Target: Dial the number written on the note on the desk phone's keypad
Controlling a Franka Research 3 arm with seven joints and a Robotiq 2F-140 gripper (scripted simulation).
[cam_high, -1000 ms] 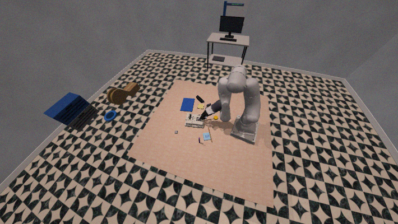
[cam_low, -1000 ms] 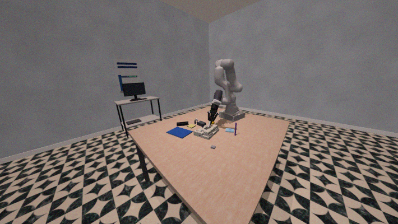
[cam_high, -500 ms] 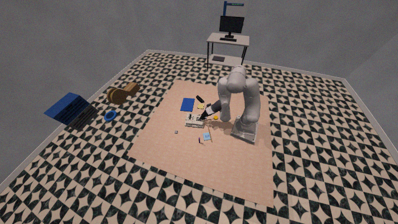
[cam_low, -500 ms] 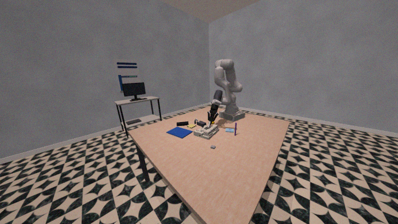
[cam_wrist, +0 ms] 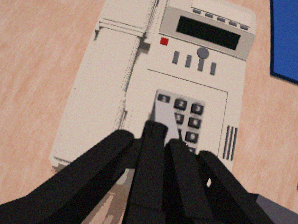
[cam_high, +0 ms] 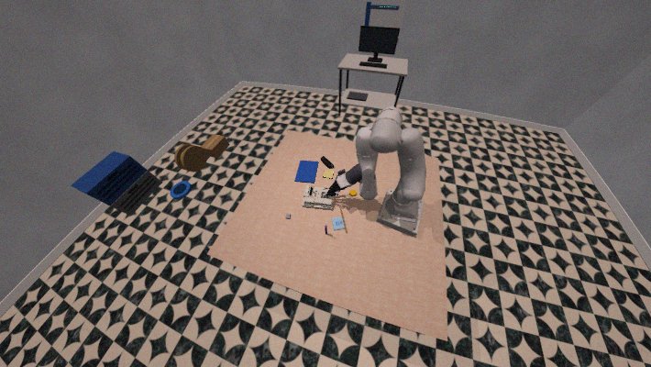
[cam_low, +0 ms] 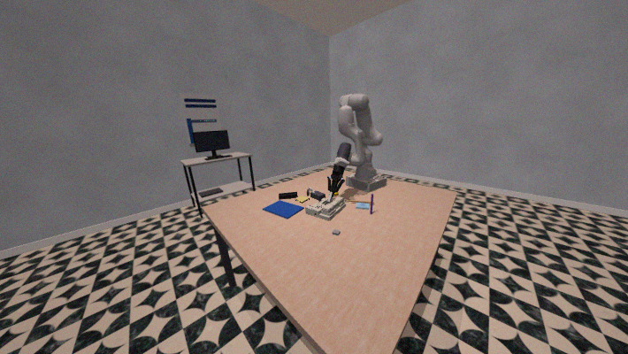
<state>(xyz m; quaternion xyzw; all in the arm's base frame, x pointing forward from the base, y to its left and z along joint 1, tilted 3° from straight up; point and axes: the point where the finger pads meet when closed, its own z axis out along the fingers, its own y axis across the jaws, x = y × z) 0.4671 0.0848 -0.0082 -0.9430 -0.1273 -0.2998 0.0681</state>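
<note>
Now: the handset 70 mm to the left of my hand, 40 mm ahead of it and 20 mm below it. From my hand the other things lie so: pencil: 170 mm behind, 110 mm to the left, 50 mm below; then purple pen: 240 mm to the left, 100 mm behind; then yellow disc: 160 mm behind, 120 mm to the right, 60 mm below.
</note>
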